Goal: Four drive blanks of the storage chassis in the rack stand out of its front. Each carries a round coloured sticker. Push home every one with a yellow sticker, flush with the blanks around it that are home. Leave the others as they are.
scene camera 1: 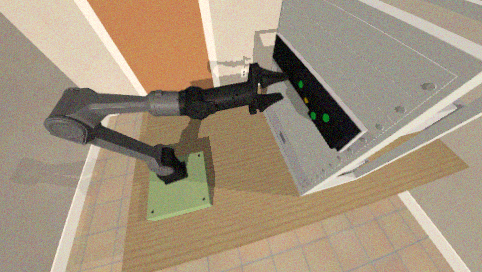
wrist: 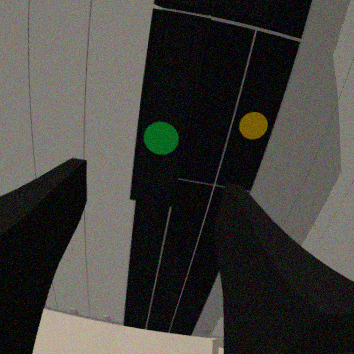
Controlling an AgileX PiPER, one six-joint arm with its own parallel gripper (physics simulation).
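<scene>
The storage chassis (scene camera 1: 342, 136) (wrist: 215, 70) has a black front of drive blanks. A blank with a green sticker (scene camera 1: 300, 84) (wrist: 161, 138) stands out, its lower end overlapping the seam in the wrist view. The blank with a yellow sticker (scene camera 1: 306, 100) (wrist: 253, 125) looks about level with the blank beside it; no step shows at their seam. Two more green stickers, one (scene camera 1: 313, 115) on a blank that looks raised and another (scene camera 1: 325, 118), are further along in the scene view. My gripper (scene camera 1: 284, 86) (wrist: 153, 191) is open and empty, its fingers apart, a little in front of the chassis.
The grey rack (scene camera 1: 360, 55) surrounds the chassis, with a grey surface (scene camera 1: 292, 132) along the front's lower side. The arm's green base plate (scene camera 1: 187, 195) is on the wooden floor. An orange panel (scene camera 1: 150, 40) and pale walls are behind the arm.
</scene>
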